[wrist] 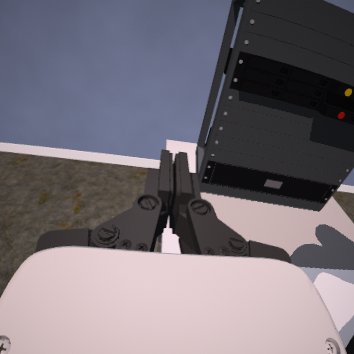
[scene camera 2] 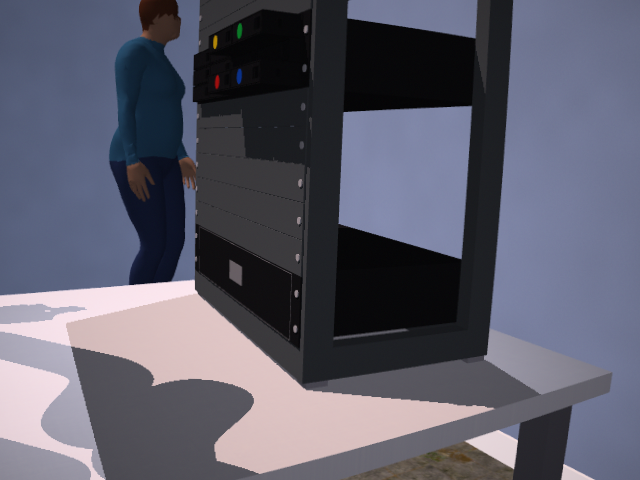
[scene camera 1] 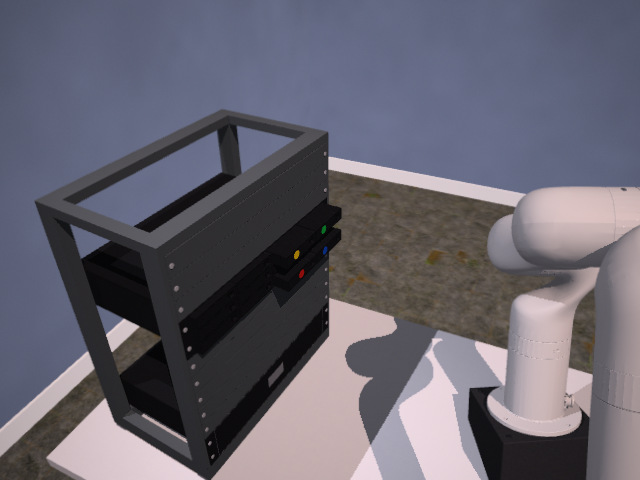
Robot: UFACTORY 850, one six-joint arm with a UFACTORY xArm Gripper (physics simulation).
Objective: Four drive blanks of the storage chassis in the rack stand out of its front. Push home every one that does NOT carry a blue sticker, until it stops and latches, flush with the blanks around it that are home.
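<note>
The storage chassis sits in the dark rack (scene camera 1: pixel 155 248) (scene camera 2: pixel 323 206) (wrist: pixel 220 105). Four drive blanks stand out of its front: the yellow-stickered blank (scene camera 1: pixel 296 254) (scene camera 2: pixel 215 41) (wrist: pixel 348 92) at upper left, the green-stickered blank (scene camera 1: pixel 323 229) (scene camera 2: pixel 239 31) at upper right, the red-stickered blank (scene camera 1: pixel 301 273) (scene camera 2: pixel 217 82) (wrist: pixel 341 115) at lower left and the blue-stickered blank (scene camera 1: pixel 325 250) (scene camera 2: pixel 239 76) at lower right. The green and blue ones do not show in the wrist view. My gripper (wrist: pixel 170 168) is shut and empty, apart from the rack and blanks.
The rack stands on a pale table (scene camera 1: pixel 330 413) (scene camera 2: pixel 361 428) (wrist: pixel 240 215). The arm's black base block (scene camera 1: pixel 542 454) is at the right in scene camera 1. A person (scene camera 2: pixel 149 103) in a blue top stands behind the rack in scene camera 2. A darker unit with a light label (scene camera 1: pixel 276 374) (scene camera 2: pixel 235 272) (wrist: pixel 273 184) fills the rack's bottom.
</note>
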